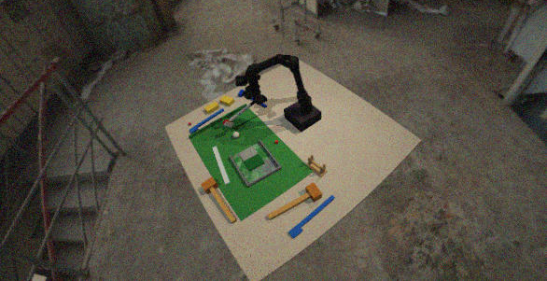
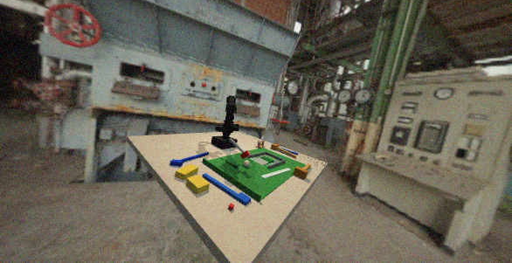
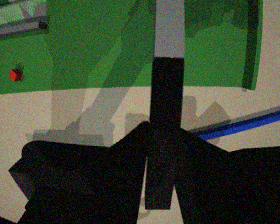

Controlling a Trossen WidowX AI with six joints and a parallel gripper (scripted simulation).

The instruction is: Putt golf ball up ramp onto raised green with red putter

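The red putter is 12 cm ahead of my gripper tip and 2 cm to the left of it. The rest, counted from my gripper tip: white bar (37 cm ahead, 23 cm to the left, 13 cm below); white golf ball (20 cm ahead, 11 cm below, 7 cm to the left); blue putter (23 cm to the right, 12 cm below, 2 cm behind).
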